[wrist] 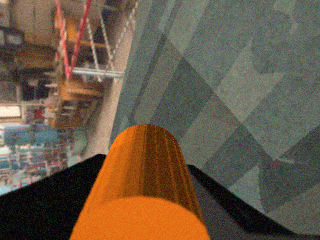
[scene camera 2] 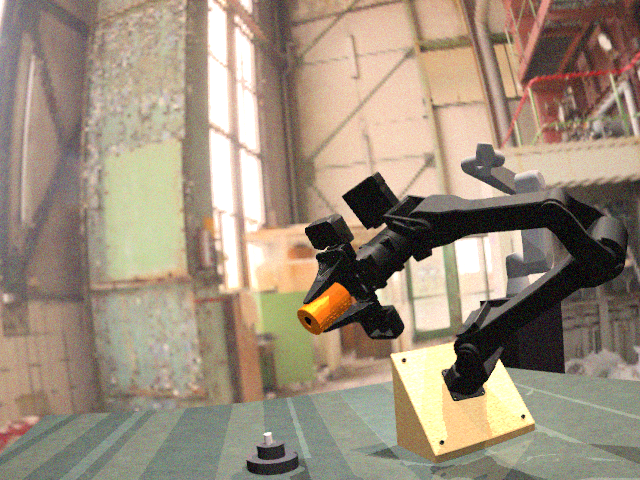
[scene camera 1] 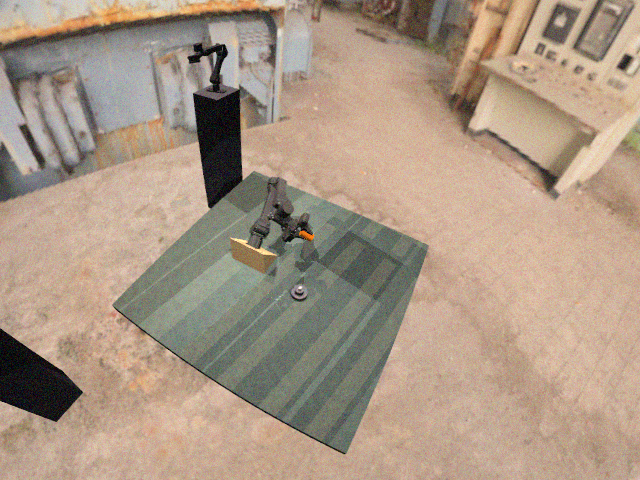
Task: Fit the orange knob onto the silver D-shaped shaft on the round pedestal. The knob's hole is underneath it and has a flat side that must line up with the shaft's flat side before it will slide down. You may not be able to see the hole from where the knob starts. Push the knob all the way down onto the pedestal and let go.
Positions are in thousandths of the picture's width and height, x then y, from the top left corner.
My gripper (scene camera 2: 491,661) carries an orange knob (scene camera 2: 498,657).
The orange knob also shows in the wrist view (wrist: 452,752). My gripper shows as well in the wrist view (wrist: 455,698).
